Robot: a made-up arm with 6 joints. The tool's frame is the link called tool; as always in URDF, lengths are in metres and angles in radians. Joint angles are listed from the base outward.
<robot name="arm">
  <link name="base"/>
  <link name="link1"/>
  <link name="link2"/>
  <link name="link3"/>
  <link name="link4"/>
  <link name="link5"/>
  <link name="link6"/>
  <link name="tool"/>
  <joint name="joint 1" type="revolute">
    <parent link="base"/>
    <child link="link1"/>
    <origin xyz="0 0 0.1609"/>
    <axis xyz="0 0 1"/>
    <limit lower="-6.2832" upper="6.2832"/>
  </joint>
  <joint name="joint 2" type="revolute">
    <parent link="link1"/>
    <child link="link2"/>
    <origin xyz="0 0 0"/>
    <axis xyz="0 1 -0.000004"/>
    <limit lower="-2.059" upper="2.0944"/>
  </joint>
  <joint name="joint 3" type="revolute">
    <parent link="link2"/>
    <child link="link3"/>
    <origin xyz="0.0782 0 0.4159"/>
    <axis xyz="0 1 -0.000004"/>
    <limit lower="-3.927" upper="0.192"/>
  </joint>
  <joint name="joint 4" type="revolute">
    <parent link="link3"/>
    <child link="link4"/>
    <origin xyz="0.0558 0 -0.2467"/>
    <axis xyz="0 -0.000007 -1"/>
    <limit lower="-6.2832" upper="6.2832"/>
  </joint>
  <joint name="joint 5" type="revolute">
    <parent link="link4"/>
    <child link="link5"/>
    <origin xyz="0 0 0"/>
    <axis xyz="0 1 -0.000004"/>
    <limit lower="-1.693" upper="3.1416"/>
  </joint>
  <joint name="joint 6" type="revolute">
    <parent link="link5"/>
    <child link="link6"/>
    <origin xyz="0.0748 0 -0.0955"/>
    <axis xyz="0 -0.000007 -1"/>
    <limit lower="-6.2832" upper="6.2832"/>
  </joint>
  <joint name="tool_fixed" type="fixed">
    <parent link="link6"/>
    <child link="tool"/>
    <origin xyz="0 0 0" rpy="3.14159 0 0"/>
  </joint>
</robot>
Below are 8 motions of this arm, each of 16 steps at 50 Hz.
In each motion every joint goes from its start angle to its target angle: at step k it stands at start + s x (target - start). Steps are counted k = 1, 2, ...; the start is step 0. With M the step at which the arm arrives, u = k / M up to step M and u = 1 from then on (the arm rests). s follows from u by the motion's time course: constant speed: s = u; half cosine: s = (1 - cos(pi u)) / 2; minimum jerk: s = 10 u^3 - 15 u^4 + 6 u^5.
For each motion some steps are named. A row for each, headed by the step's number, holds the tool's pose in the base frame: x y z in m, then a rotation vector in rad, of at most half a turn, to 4 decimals.
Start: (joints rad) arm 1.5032 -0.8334 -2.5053 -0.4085 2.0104 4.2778
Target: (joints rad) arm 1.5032 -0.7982 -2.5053 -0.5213 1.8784 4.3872
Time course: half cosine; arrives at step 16
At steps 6, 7, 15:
6: 0.0329 -0.2569 0.7841 0.1779 2.1330 1.5623
7: 0.0339 -0.2561 0.7862 0.2003 2.1219 1.5691
15: 0.0397 -0.2510 0.7992 0.3343 2.0465 1.6099

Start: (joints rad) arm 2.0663 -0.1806 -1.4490 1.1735 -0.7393 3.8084
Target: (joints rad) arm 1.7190 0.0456 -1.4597 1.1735 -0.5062 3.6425
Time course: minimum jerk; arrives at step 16
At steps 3, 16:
3: -0.0266 0.2903 0.6989 -0.5338 -1.7096 -2.4139
16: 0.0424 0.4137 0.6247 0.4022 2.0157 2.1431

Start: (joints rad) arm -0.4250 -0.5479 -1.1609 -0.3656 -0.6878 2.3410
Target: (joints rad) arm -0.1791 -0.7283 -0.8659 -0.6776 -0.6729 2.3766
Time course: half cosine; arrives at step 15
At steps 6, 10, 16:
6: 0.0955 0.0234 0.7337 -0.6340 0.7102 -1.2784
10: 0.0781 0.0495 0.7002 -0.7951 0.6857 -1.2070
16: 0.0651 0.0634 0.6775 -0.8940 0.6618 -1.1614

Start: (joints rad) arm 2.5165 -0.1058 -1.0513 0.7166 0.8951 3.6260
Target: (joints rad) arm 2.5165 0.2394 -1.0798 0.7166 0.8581 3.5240
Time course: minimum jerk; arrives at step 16
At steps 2, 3, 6, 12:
2: -0.3218 0.2098 0.4661 1.8509 -1.7175 -0.3768
3: -0.3246 0.2120 0.4622 1.8535 -1.7199 -0.3667
6: -0.3436 0.2264 0.4337 1.8707 -1.7356 -0.2965
12: -0.3864 0.2596 0.3465 1.9107 -1.7680 -0.0978

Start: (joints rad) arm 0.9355 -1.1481 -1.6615 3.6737 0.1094 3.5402
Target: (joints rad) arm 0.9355 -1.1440 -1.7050 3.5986 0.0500 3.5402
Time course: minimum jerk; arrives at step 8
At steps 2, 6, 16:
2: -0.1652 -0.1696 0.7337 -0.2561 0.0532 -1.2849
6: -0.1670 -0.1741 0.7334 -0.2668 0.0173 -1.3391
16: -0.1671 -0.1747 0.7334 -0.2683 0.0129 -1.3463

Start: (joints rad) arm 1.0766 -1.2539 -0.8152 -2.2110 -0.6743 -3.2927
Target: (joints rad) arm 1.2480 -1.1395 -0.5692 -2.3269 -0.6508 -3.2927
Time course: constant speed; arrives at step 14
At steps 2, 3, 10, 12, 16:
2: -0.1342 -0.0580 0.4750 -1.4300 -0.7550 -0.6870
3: -0.1308 -0.0556 0.4708 -1.4506 -0.7673 -0.6701
10: -0.1109 -0.0417 0.4390 -1.5888 -0.8665 -0.5512
12: -0.1063 -0.0388 0.4293 -1.6264 -0.8989 -0.5171
16: -0.1022 -0.0364 0.4194 -1.6629 -0.9330 -0.4830

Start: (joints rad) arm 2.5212 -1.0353 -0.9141 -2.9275 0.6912 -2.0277
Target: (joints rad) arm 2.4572 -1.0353 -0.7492 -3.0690 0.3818 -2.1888
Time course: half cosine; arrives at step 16
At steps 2, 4, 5, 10, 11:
2: -0.0031 0.0027 0.6279 -0.5116 -0.2087 0.5974
4: -0.0073 0.0048 0.6184 -0.5406 -0.2552 0.5639
5: -0.0100 0.0062 0.6116 -0.5607 -0.2877 0.5404
10: -0.0226 0.0144 0.5683 -0.6801 -0.4909 0.3931
11: -0.0241 0.0157 0.5601 -0.7012 -0.5287 0.3658

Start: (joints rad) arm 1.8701 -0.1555 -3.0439 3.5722 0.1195 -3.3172
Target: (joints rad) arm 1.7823 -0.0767 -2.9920 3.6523 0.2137 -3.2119
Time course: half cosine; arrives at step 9
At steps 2, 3, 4, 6, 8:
2: -0.0257 -0.0057 0.9346 0.0765 0.1599 -1.0014
3: -0.0283 0.0033 0.9353 0.0694 0.1585 -0.9890
4: -0.0311 0.0145 0.9360 0.0604 0.1572 -0.9738
6: -0.0358 0.0379 0.9370 0.0406 0.1566 -0.9431
8: -0.0381 0.0534 0.9372 0.0269 0.1576 -0.9235

